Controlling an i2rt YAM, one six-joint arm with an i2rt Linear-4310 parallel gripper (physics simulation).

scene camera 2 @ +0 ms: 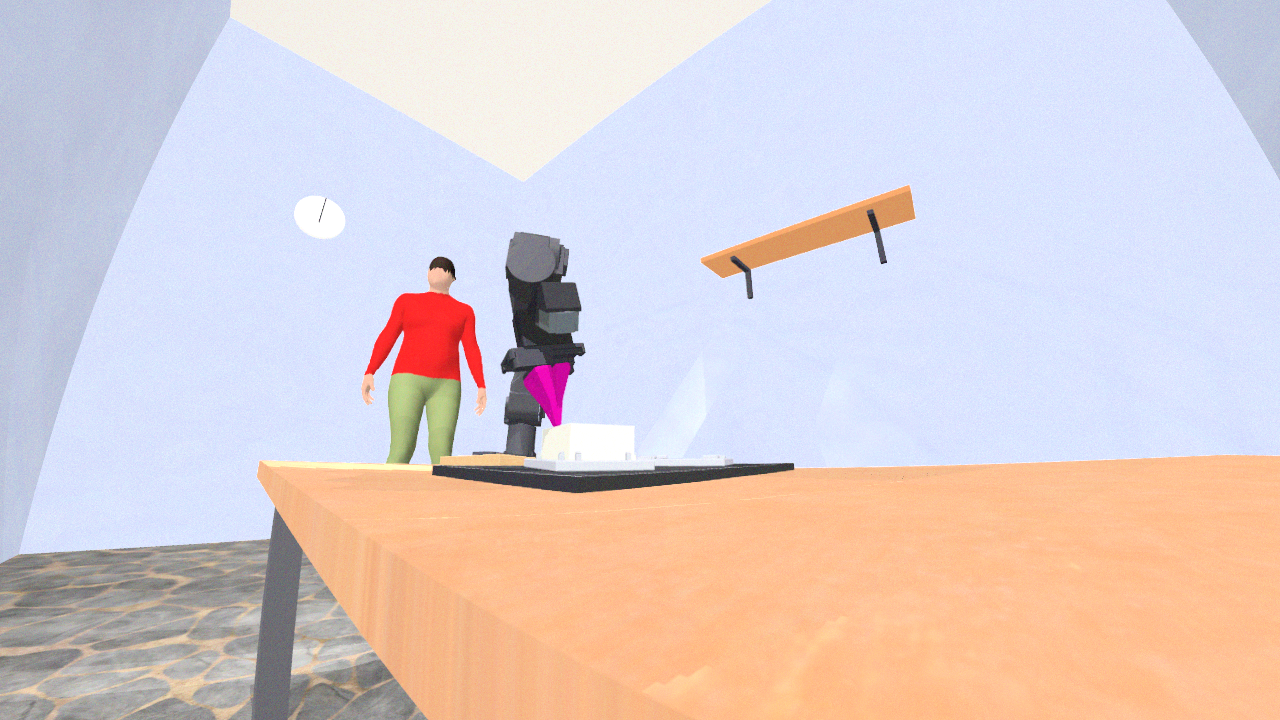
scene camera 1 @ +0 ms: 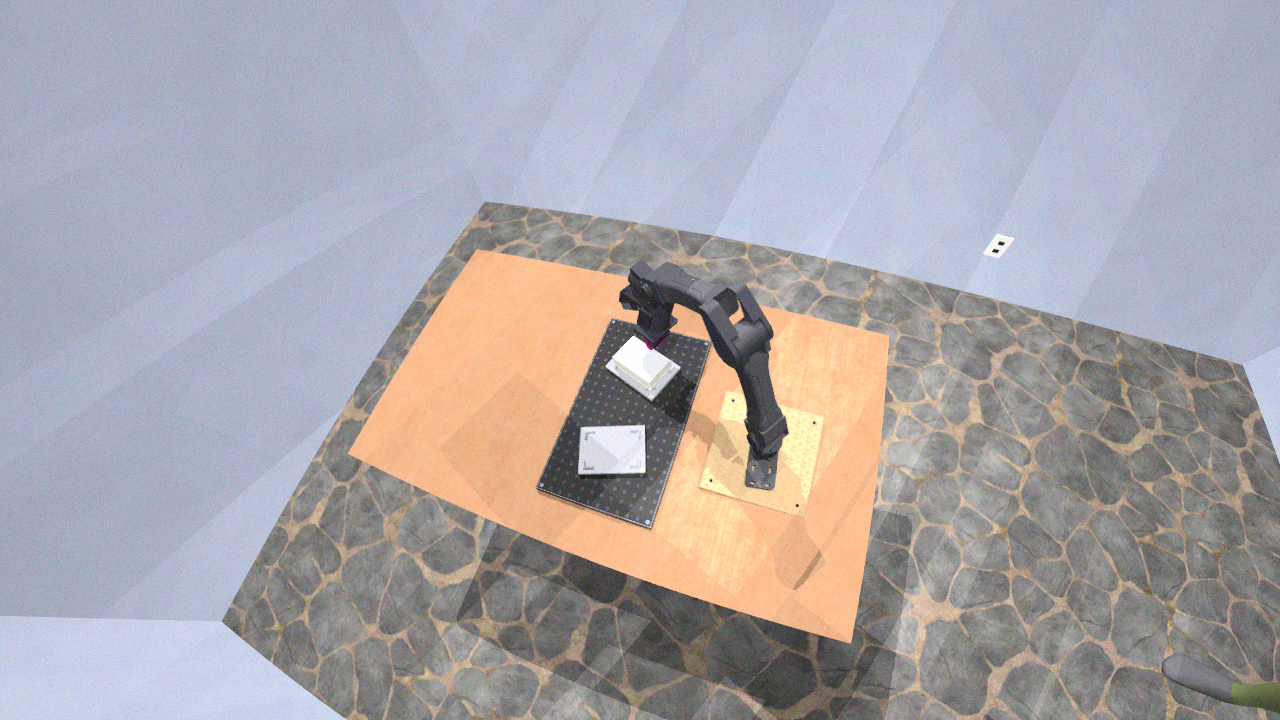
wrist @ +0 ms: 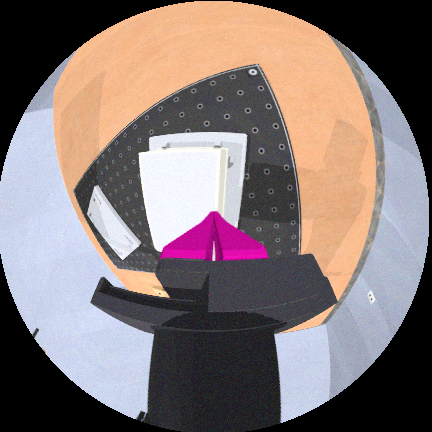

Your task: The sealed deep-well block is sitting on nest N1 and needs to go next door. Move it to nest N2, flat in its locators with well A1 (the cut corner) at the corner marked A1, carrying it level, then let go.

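Seen in the pictures: gripper, fingertip midpoint: (scene camera 2: 557, 426) (scene camera 1: 649, 348) (wrist: 213, 216); arm's base, link origin: (scene camera 2: 519, 460) (scene camera 1: 763, 447).
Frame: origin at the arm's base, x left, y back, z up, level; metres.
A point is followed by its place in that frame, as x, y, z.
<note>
The white sealed block (scene camera 1: 641, 360) @[-0.168, -0.333, 0.049] (scene camera 2: 597, 440) @[-0.209, -0.387, 0.030] (wrist: 182, 195) @[-0.189, -0.349, 0.049] rests on the pale nest N1 (scene camera 1: 655, 391) @[-0.106, -0.287, 0.007] (wrist: 237, 150) @[-0.249, -0.365, 0.007]. In the wrist view more of the nest shows along the block's right side and top edge; I cannot tell if it is fully seated. Its cut corner is not clear. The other pale nest, N2 (scene camera 1: 612, 450) @[0.068, -0.361, 0.007] (wrist: 112, 222) @[0.027, -0.364, 0.008], holds no block and has small corner locators; its A1 mark is not readable. My gripper (scene camera 1: 650, 343) @[-0.207, -0.319, 0.049] (scene camera 2: 559, 424) @[-0.207, -0.319, 0.049] (wrist: 213, 216) @[-0.207, -0.319, 0.049] is shut with its magenta fingertips together and nothing between them. The tips are at the block's upper edge, on one side.
Both nests are on a black perforated board (scene camera 1: 626, 407) @[-0.055, -0.354, -0.004] (scene camera 2: 769, 467) @[0.072, -0.514, -0.008] (wrist: 270, 200) @[-0.263, -0.294, -0.004] on the wooden table (scene camera 1: 429, 385) @[-0.026, -0.956, -0.017] (scene camera 2: 805, 555) @[-0.438, -0.651, -0.017]. The arm's base stands on a light wooden plate (scene camera 1: 720, 465) @[0.059, -0.098, -0.002] beside the board. A person in red (scene camera 2: 434, 335) stands behind the table.
</note>
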